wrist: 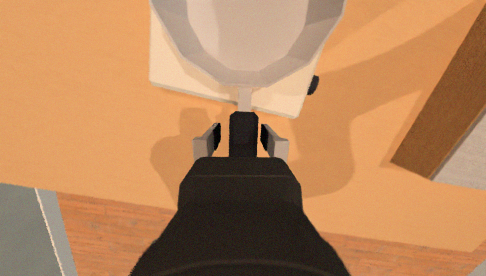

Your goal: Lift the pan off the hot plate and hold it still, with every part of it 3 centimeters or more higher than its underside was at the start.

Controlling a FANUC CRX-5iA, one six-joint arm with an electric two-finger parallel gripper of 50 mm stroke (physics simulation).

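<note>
The grey pan is at the top of the wrist view, cut off by the upper edge, over the cream hot plate. Its black handle points down toward the gripper body, which hides the handle's far end. My gripper is open; its two fingers stand on either side of the handle, with a gap showing on both sides. The hot plate's black knob is at its right side.
A brown-sided block with a grey top stands at the right. The orange table has its near edge below, with wood floor beyond. A grey-green surface shows at the lower left.
</note>
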